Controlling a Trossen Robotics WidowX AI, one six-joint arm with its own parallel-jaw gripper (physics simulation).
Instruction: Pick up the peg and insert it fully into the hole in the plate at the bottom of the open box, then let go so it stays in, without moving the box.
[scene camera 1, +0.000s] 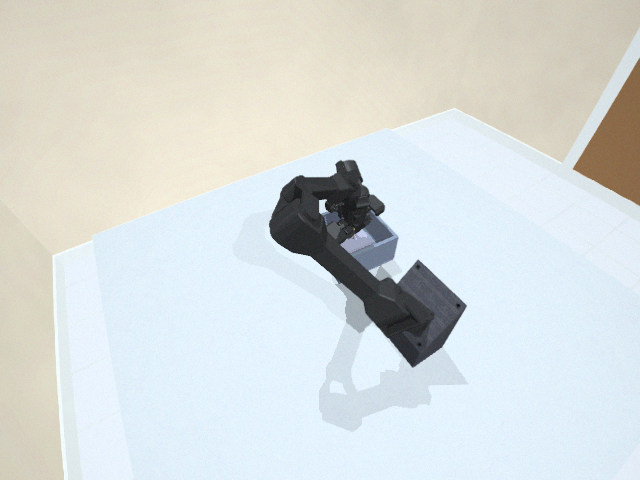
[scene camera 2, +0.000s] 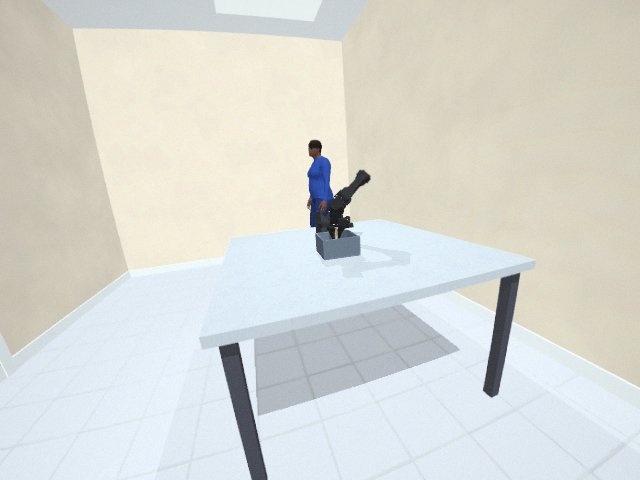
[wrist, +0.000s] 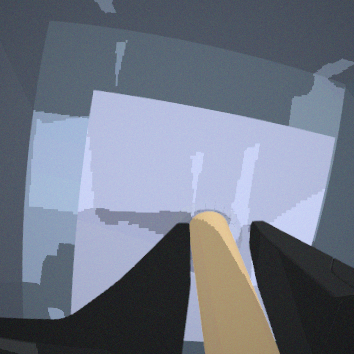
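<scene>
The tan peg leans between the fingers of my black gripper, which is shut on it. In the wrist view the peg touches the left fingertip, and a narrow gap shows beside the right fingertip. The peg's far end covers most of the round hole; I cannot tell how deep it sits. The pale lilac plate lies at the bottom of the open blue-grey box. The gripper reaches down inside the box walls.
The arm's dark base block stands on the white table, close to the box. The upper arm passes over the box's near side. A person in blue stands behind the table.
</scene>
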